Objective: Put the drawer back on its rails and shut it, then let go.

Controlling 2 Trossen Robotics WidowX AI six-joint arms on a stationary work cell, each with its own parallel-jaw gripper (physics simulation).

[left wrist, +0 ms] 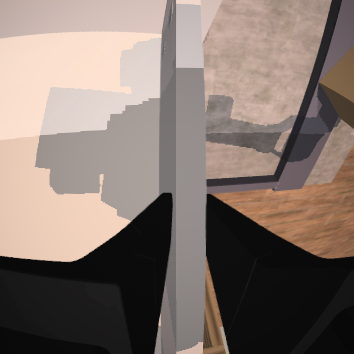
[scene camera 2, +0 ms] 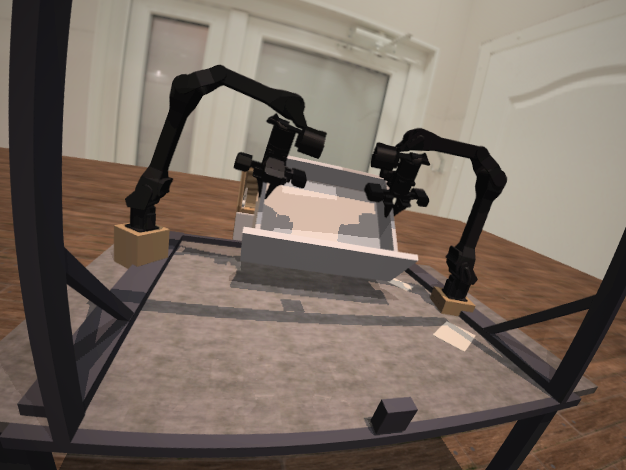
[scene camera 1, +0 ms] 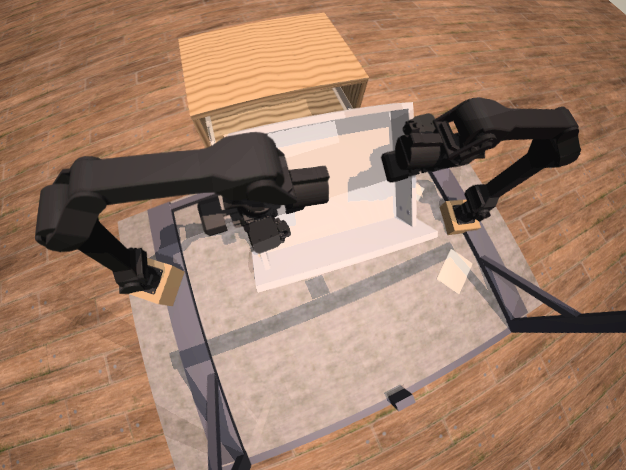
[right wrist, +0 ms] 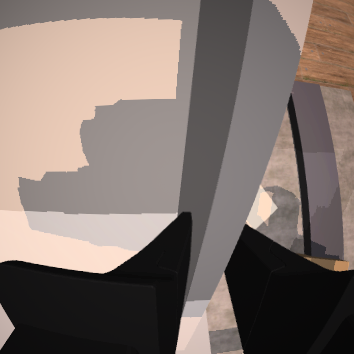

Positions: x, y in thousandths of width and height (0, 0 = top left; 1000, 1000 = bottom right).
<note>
In view: the left gripper (scene camera 1: 400, 450), the right gripper (scene camera 2: 619, 463), a white drawer (scene camera 1: 585, 461), a wooden cabinet (scene camera 1: 518, 216), a dark metal frame (scene camera 2: 44, 931), a dark block (scene camera 2: 627, 884) and a tan arm base (scene camera 2: 208, 527).
The white drawer also shows in the left wrist view (left wrist: 309, 309), in scene camera 2 (scene camera 2: 526, 482) and in the right wrist view (right wrist: 346, 346). The left gripper shows as well in the left wrist view (left wrist: 524, 572) and in scene camera 2 (scene camera 2: 419, 420). The right gripper is seen too in scene camera 1 (scene camera 1: 651, 346) and in the right wrist view (right wrist: 575, 623).
</note>
